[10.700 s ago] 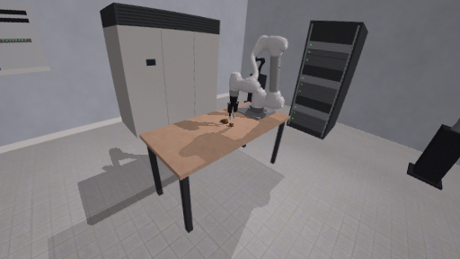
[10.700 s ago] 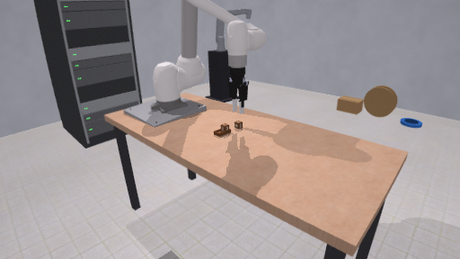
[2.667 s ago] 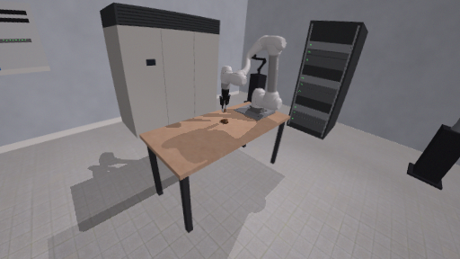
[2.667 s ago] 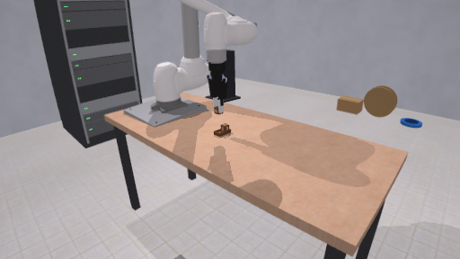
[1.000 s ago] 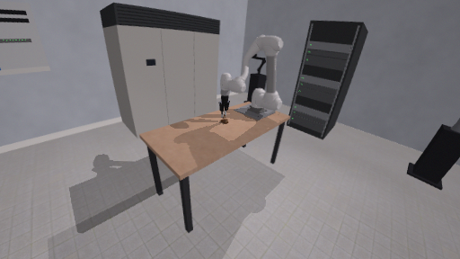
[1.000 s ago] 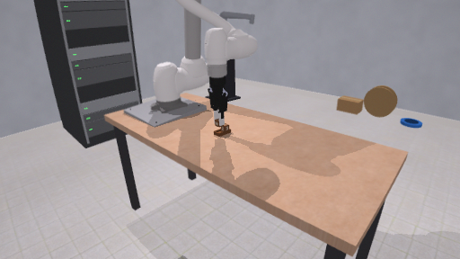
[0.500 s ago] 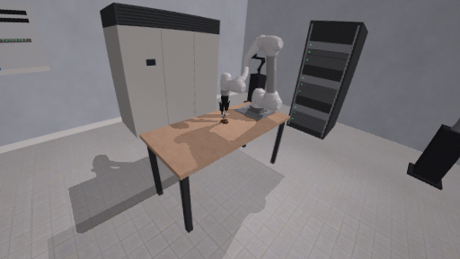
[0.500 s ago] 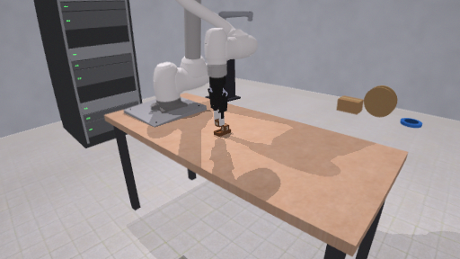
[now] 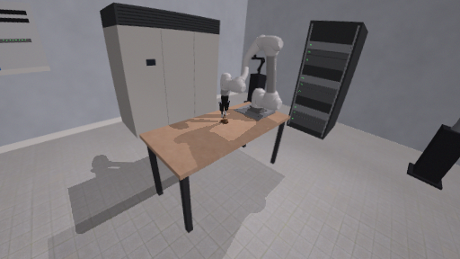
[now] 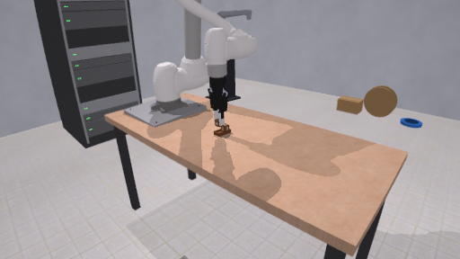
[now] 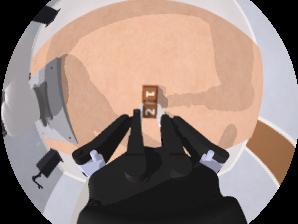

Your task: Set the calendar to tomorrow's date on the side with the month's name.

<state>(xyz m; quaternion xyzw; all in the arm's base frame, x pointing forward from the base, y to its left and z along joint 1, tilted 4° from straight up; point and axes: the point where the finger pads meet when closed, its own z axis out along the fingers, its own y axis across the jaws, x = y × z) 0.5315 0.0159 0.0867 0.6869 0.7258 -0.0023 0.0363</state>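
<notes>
My hand is 8 cm above the small brown wooden tray and 2 cm to the right of it.
</notes>
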